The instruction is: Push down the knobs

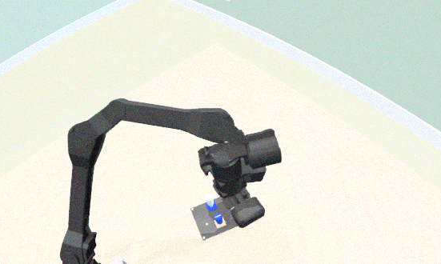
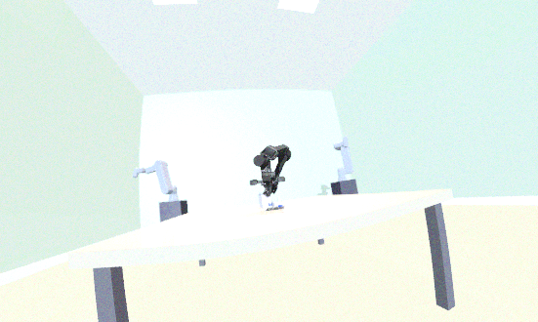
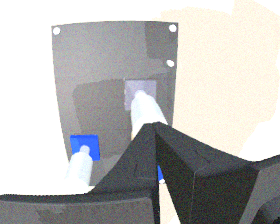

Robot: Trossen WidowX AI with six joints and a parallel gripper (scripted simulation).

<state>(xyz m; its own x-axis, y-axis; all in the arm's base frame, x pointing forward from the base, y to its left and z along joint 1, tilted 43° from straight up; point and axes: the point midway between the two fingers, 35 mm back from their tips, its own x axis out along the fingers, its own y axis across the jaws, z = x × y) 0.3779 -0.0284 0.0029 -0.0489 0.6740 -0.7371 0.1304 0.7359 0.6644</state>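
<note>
My gripper tip is now 1 cm above the white knob. The rest, counted from my gripper tip: blue knob: 4 cm behind, 1 cm to the left, 3 cm below.
</note>
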